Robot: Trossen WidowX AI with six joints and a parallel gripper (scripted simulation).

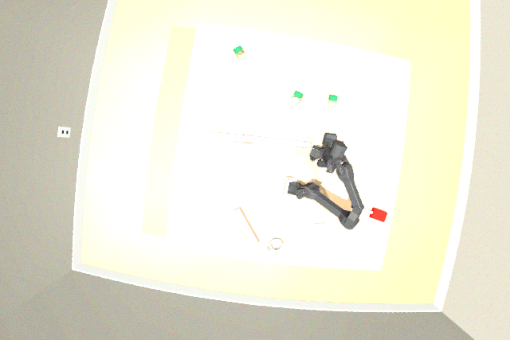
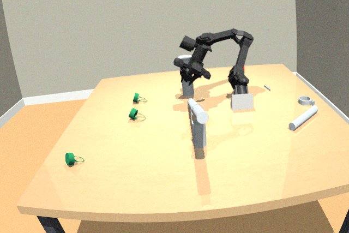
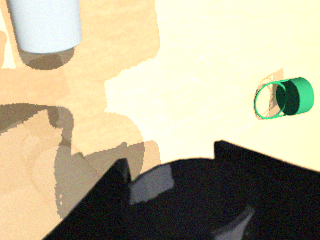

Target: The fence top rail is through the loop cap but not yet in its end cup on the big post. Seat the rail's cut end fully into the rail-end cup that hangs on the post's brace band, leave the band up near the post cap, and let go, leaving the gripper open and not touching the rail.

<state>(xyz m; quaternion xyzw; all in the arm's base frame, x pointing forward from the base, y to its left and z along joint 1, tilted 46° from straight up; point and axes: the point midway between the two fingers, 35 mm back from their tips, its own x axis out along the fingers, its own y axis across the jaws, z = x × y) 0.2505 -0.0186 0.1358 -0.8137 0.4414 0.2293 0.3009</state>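
Right now my gripper tip is 10 mm past the dark rail-end cup, 30 mm to the left of it and 30 mm below it. From my gripper tip the other things lie so: bolt: 450 mm behind, 100 mm to the right, 80 mm below; then grey tube: 530 mm behind, 300 mm to the left, 70 mm below; then short grey post: 60 mm behind, 410 mm to the left, 10 mm above.
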